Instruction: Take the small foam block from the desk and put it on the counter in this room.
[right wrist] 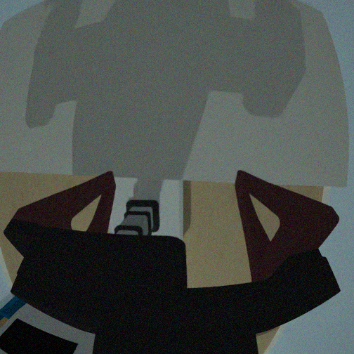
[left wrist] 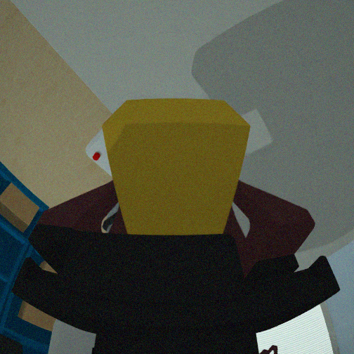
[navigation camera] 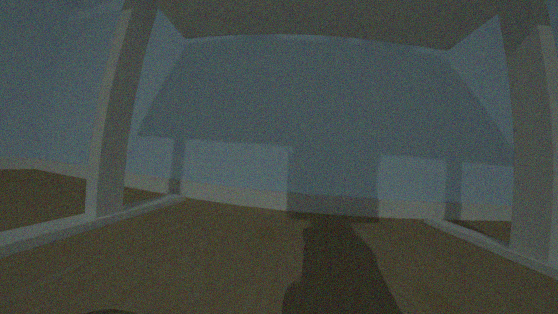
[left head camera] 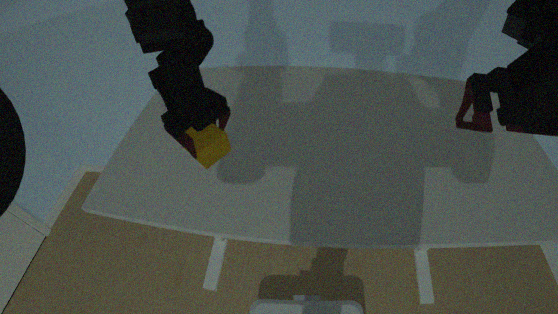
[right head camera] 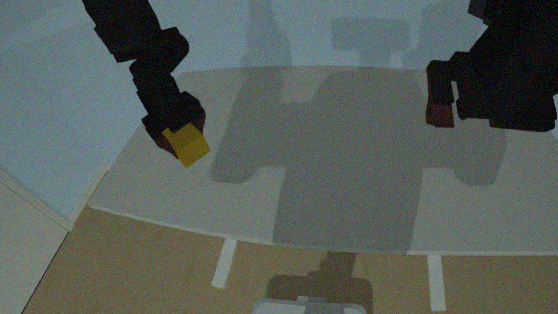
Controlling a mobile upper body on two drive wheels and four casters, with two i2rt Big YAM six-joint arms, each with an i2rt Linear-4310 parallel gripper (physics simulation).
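Places are measured from the left arm's base along level axes (x right, y back, z down), in millimetres.
Pixels of known places: left gripper, fingertip midpoint: [left head camera: 207,147] [right head camera: 188,148]; right gripper, fingertip midpoint: [left head camera: 482,124] [right head camera: 459,120].
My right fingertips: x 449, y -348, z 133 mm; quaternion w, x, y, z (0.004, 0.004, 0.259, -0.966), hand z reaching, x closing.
Behind a point stands the place of what it marks.
A yellow foam block [left head camera: 215,146] @[y -400, x 33, z 239 mm] [right head camera: 191,146] @[y -399, x 32, z 237 mm] [left wrist: 176,170] is held between the dark red fingers of my left gripper [left head camera: 210,139] @[y -423, x 5, z 266 mm] [right head camera: 183,138] @[y -423, x 5, z 266 mm] [left wrist: 174,177]. The gripper is shut on it and hangs above the left part of the grey-white desk [left head camera: 165,200] @[y -414, x -171, z 460 mm] [right head camera: 165,197] @[y -418, x -159, z 460 mm] [right wrist: 275,145]. My right gripper [left head camera: 500,129] @[y -348, x 449, z 133 mm] [right head camera: 472,124] @[y -348, x 449, z 133 mm] [right wrist: 174,177] is open and empty above the desk's right part. The navigation camera shows the desk's underside [navigation camera: 325,15]. No surface shows that I can clearly tell is the counter.
Desk legs [navigation camera: 112,115] @[y -710, x -280, z 1089 mm] [navigation camera: 532,150] @[y -664, x 914, z 1097 mm] stand at both sides in the navigation view, with floor bars [navigation camera: 50,227] beside them. A blue rack [left wrist: 22,243] with brown boxes shows in the left wrist view. A pale surface [left head camera: 17,255] @[y -303, x -1831, z 1270 mm] [right head camera: 25,240] @[y -290, x -1832, z 1107 mm] is at lower left; a black round shape [left head camera: 7,150] is above it.
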